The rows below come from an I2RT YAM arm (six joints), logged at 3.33 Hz.
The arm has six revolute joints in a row. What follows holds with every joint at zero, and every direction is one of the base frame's. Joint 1 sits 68 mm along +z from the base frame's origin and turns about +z. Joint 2 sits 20 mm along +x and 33.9 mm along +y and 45.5 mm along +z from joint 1 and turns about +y. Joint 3 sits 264 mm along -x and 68.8 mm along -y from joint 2 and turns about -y. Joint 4 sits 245 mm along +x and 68.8 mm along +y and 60 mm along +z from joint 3 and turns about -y. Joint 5 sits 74 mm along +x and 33.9 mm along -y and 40.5 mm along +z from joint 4 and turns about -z. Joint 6 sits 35.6 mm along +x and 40.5 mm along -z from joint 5 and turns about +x. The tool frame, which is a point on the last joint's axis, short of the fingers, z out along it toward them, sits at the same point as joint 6; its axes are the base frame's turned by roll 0, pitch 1.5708 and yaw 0 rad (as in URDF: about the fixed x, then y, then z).
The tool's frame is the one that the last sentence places.
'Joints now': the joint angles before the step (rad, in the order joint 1, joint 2, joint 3, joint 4, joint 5, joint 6). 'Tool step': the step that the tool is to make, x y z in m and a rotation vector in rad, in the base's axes. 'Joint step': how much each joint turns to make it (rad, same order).
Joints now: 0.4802, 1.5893, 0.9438, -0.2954, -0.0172, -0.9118
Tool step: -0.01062, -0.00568, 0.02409, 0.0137, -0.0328, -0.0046
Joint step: 0.0002, -0.0891, 0.0056, -0.0592, 0.0053, 0.0020
